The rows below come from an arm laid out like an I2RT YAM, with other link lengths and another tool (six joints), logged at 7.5 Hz.
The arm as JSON. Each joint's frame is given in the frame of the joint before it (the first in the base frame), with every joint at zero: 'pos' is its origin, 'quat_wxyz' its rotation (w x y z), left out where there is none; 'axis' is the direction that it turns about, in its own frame. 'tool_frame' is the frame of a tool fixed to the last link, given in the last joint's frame.
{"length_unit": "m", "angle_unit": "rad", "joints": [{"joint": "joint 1", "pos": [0.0, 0.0, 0.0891], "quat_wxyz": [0.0, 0.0, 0.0, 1.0], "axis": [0.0, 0.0, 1.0]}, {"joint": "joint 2", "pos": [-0.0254, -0.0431, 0.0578], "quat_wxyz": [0.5, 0.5, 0.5, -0.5], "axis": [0.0, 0.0, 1.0]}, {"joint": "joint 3", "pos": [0.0, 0.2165, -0.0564], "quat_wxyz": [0.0, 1.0, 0.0, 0.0], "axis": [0.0, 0.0, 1.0]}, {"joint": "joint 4", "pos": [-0.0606, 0.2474, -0.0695], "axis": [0.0, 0.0, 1.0]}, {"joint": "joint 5", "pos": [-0.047, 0.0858, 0.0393], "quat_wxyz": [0.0, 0.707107, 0.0, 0.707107], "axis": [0.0, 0.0, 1.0]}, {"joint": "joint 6", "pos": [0.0, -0.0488, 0.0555], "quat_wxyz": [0.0, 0.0, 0.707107, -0.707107], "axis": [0.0, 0.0, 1.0]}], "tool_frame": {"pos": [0.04, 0.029, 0.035], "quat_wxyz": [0.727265, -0.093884, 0.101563, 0.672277]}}
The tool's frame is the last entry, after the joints.
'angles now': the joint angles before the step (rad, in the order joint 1, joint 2, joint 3, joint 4, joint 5, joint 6). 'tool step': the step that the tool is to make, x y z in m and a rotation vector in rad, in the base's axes. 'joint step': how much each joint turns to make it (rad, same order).
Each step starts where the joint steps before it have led.
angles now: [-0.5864, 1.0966, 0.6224, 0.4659, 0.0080, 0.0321]
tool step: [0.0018, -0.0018, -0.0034, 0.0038, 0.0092, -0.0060]
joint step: [-0.0002, 0.0146, 0.0021, 0.0028, 0.0058, -0.0019]
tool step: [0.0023, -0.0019, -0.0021, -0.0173, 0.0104, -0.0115]
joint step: [0.0004, 0.0173, 0.0045, 0.0141, 0.0122, -0.0200]
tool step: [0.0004, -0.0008, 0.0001, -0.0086, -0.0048, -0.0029]
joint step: [-0.0012, 0.0067, -0.0009, 0.0164, 0.0017, -0.0045]
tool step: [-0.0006, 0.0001, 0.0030, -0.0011, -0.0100, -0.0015]
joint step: [0.0000, -0.0046, 0.0025, 0.0018, 0.0015, 0.0046]
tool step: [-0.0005, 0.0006, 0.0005, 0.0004, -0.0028, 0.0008]
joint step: [0.0008, -0.0040, -0.0022, 0.0003, 0.0000, 0.0019]
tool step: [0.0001, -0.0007, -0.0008, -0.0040, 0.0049, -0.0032]
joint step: [-0.0016, 0.0021, 0.0002, 0.0002, 0.0015, -0.0061]
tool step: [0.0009, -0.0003, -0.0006, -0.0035, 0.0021, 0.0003]
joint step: [0.0004, 0.0062, 0.0019, 0.0047, 0.0001, -0.0041]
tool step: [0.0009, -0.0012, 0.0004, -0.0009, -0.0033, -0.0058]
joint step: [0.0001, 0.0077, 0.0041, 0.0068, 0.0059, 0.0011]
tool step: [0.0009, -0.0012, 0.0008, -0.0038, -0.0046, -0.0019]
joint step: [-0.0013, 0.0087, 0.0048, 0.0099, 0.0006, -0.0006]
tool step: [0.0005, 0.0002, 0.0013, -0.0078, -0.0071, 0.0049]
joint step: [-0.0002, 0.0047, 0.0016, 0.0135, -0.0051, -0.0025]
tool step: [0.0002, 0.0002, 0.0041, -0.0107, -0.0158, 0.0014]
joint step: [0.0006, 0.0021, 0.0049, 0.0163, -0.0008, -0.0001]
